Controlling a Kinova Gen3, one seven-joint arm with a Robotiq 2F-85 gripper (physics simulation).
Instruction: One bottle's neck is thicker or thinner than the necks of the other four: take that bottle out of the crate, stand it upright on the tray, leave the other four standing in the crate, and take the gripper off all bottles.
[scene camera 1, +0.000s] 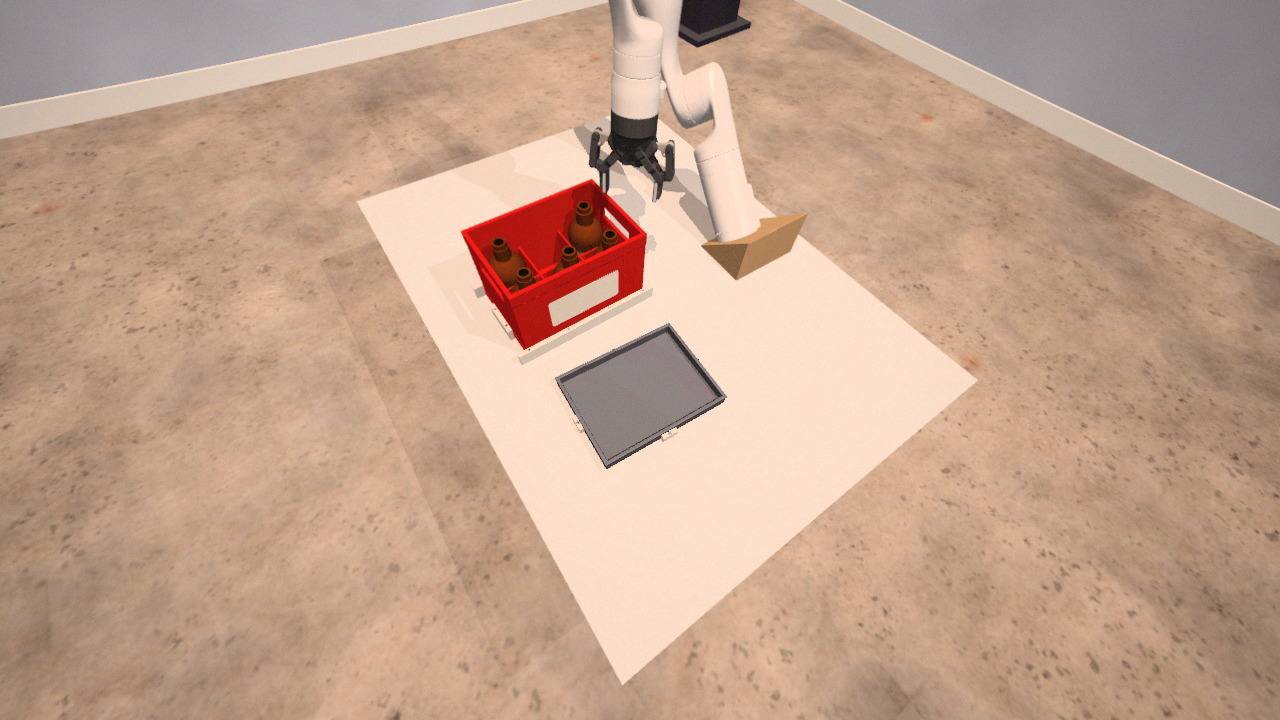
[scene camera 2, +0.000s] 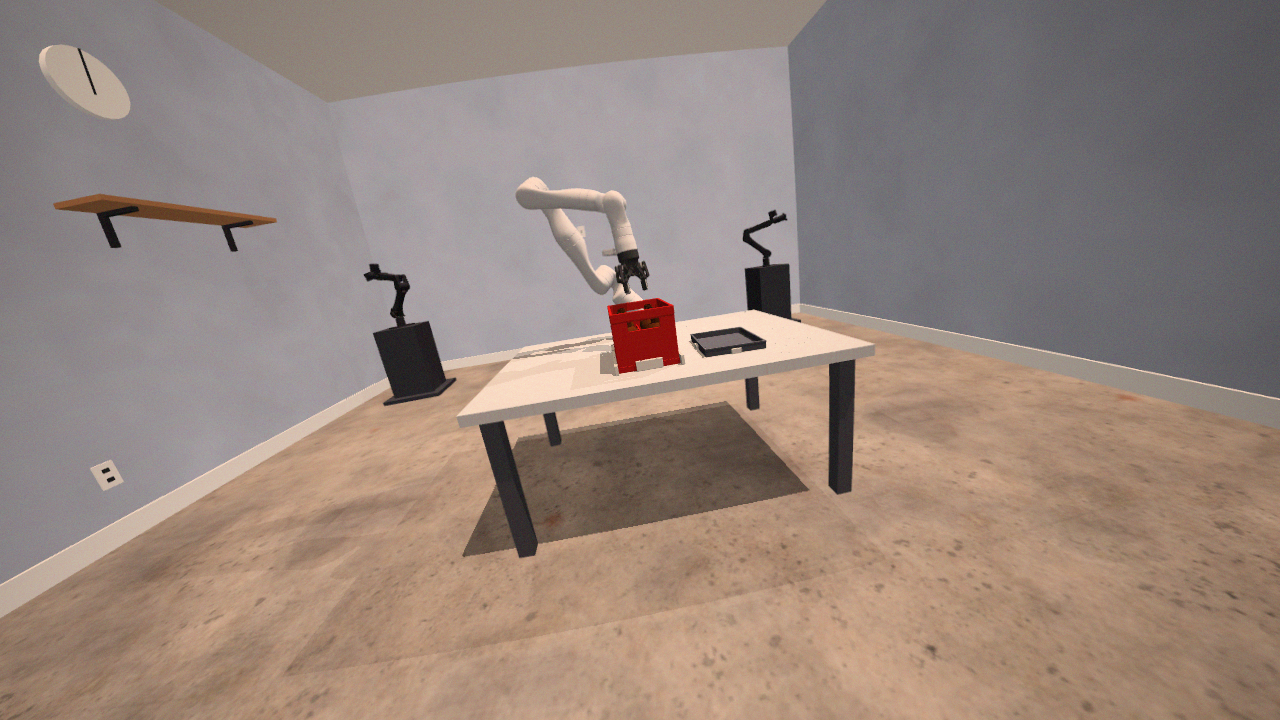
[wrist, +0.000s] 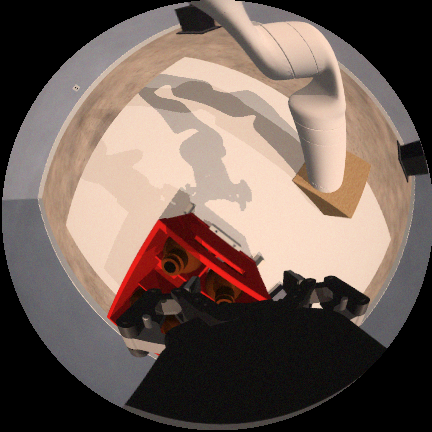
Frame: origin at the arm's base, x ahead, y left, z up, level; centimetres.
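Seen in the pictures: gripper, between the fingertips: (scene camera 1: 630, 195) (scene camera 2: 637, 292) (wrist: 242, 283); arm's base, origin of its link: (scene camera 1: 737, 234) (wrist: 324, 175).
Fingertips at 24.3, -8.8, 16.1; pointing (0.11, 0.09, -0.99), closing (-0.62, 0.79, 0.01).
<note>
Pixels of each thing's top centre, then the offset from my fingertips to it, as dx, dy, dz. "spot": a spot on its surface instead. Level surfaces: height alone.
- red crate, centre of its top: (wrist: 165, 322) (scene camera 1: 554, 232) (scene camera 2: 636, 305) +14.7, -3.1, -3.1
- bottle, centre of its top: (wrist: 169, 266) (scene camera 1: 583, 205) +5.6, -7.4, -4.3
- grey tray, a spot on its surface: (scene camera 1: 640, 394) (scene camera 2: 726, 342) spot: +17.0, +25.3, -20.1
- white table, height of its surface: dz -20.6
The red crate (scene camera 1: 631, 266) (scene camera 2: 644, 345) (wrist: 254, 275) holds five upright brown bottles: back left (scene camera 1: 507, 266), front left (scene camera 1: 523, 278), front middle (scene camera 1: 568, 258), back right (scene camera 1: 584, 231) and front right (scene camera 1: 609, 240). In the wrist view, one bottle (wrist: 173, 264) shows its whole mouth and another (wrist: 220, 286) is partly covered by the gripper. I cannot tell for sure which neck differs in thickness. The grey tray (scene camera 1: 640, 394) (scene camera 2: 726, 340) has no bottle on it. My gripper (scene camera 1: 631, 194) (scene camera 2: 635, 289) (wrist: 242, 283) is open and empty, above and behind the crate's right end, apart from all bottles.
The white table (scene camera 1: 805, 402) (scene camera 2: 554, 394) carries crate and tray. Pale strips lie along the crate's base. A tan angular block (scene camera 1: 759, 248) (wrist: 355, 187) surrounds the arm's base, to the right of the crate in scene camera 1. The crate's high walls and inner dividers surround the bottles.
</note>
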